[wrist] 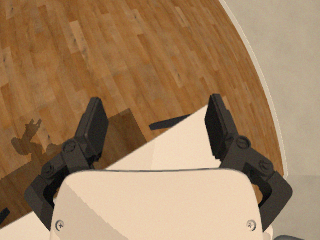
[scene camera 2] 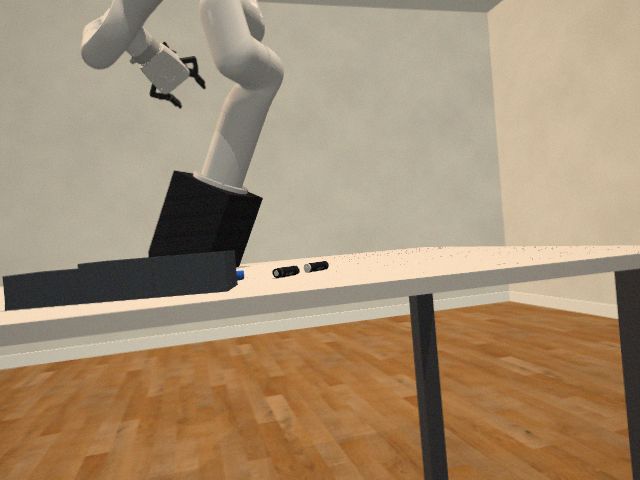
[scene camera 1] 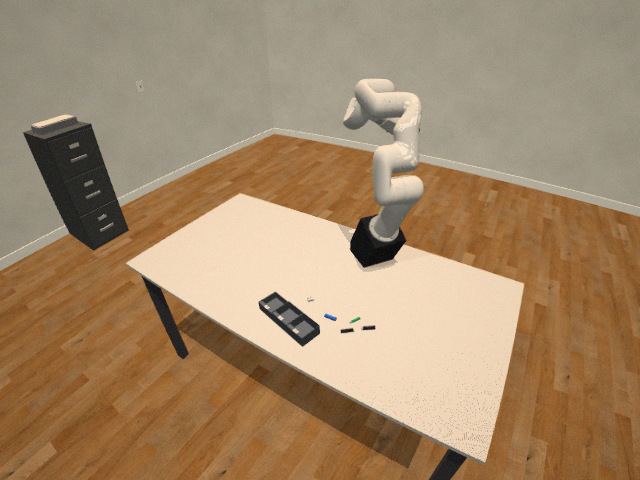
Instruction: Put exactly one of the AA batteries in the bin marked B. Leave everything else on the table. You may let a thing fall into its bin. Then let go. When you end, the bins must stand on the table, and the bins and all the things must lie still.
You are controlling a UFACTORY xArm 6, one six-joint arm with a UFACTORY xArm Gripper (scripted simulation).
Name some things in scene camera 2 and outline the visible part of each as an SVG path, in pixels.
The gripper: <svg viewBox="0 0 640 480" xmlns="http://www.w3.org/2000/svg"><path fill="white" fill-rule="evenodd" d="M163 42L160 43L159 51L154 58L146 64L139 64L139 68L152 83L151 97L170 101L174 106L181 109L181 102L170 92L188 77L194 77L195 81L203 89L206 89L205 81L202 80L200 75L198 76L198 64L195 56L180 58L176 55L177 51L173 45Z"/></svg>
A dark bin row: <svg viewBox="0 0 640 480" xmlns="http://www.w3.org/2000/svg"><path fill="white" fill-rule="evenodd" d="M235 250L78 264L78 269L2 276L5 311L228 292L238 285Z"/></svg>
